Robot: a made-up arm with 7 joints. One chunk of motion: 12 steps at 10 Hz.
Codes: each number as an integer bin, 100 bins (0 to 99) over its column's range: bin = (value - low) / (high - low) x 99, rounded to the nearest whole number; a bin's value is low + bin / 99 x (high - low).
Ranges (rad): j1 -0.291..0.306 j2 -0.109..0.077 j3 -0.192..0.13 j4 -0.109..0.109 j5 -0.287..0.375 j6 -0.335..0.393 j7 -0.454..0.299
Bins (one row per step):
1: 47 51 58 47 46 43 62
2: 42 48 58 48 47 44 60
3: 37 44 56 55 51 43 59
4: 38 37 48 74 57 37 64
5: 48 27 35 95 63 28 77
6: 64 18 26 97 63 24 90
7: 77 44 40 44 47 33 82
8: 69 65 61 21 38 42 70
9: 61 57 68 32 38 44 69
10: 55 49 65 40 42 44 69
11: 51 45 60 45 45 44 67
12: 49 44 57 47 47 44 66
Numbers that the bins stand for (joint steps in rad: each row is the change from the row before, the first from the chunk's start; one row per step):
1: -0.00758 -0.01318 -0.00335 -0.00551 0.02060 -0.01880 0.01758
2: -0.03773 -0.01882 -0.00335 -0.00330 0.02728 -0.01144 0.00236
3: -0.06788 -0.02633 -0.00986 0.01211 0.05403 -0.01880 -0.00524
4: -0.06185 -0.03948 -0.03588 0.05395 0.09415 -0.06292 0.03279
5: -0.00155 -0.05827 -0.07816 0.10019 0.13427 -0.12910 0.13167
6: 0.09494 -0.07518 -0.10743 0.10460 0.13427 -0.15852 0.23055
7: 0.17333 -0.02633 -0.06190 -0.01211 0.02728 -0.09233 0.16970
8: 0.12509 0.01312 0.00640 -0.06276 -0.03290 -0.02615 0.07842
9: 0.07685 -0.00191 0.02917 -0.03854 -0.03290 -0.01144 0.07082
10: 0.04067 -0.01694 0.01941 -0.02092 -0.00615 -0.01144 0.07082
11: 0.01655 -0.02445 0.00315 -0.00991 0.01391 -0.01144 0.05561
12: 0.00448 -0.02633 -0.00661 -0.00551 0.02728 -0.01144 0.04800

